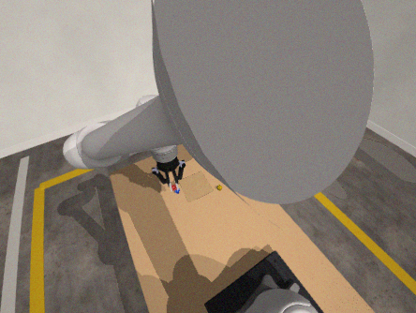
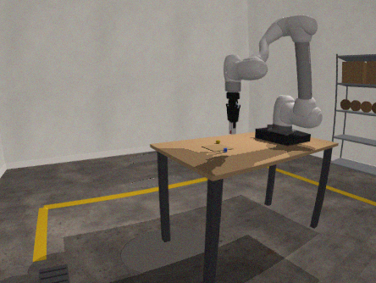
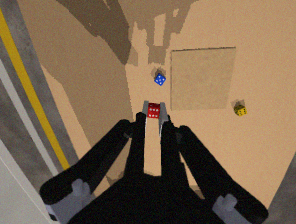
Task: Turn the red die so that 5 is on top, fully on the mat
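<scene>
The tan mat lies 130 mm below my hand, 110 mm to the right of it and 10 mm behind it. Also, from my hand: red die (20 mm below); then yellow die (200 mm to the right, 130 mm below, 100 mm behind); then blue die (130 mm below, 30 mm ahead, 20 mm to the right).
</scene>
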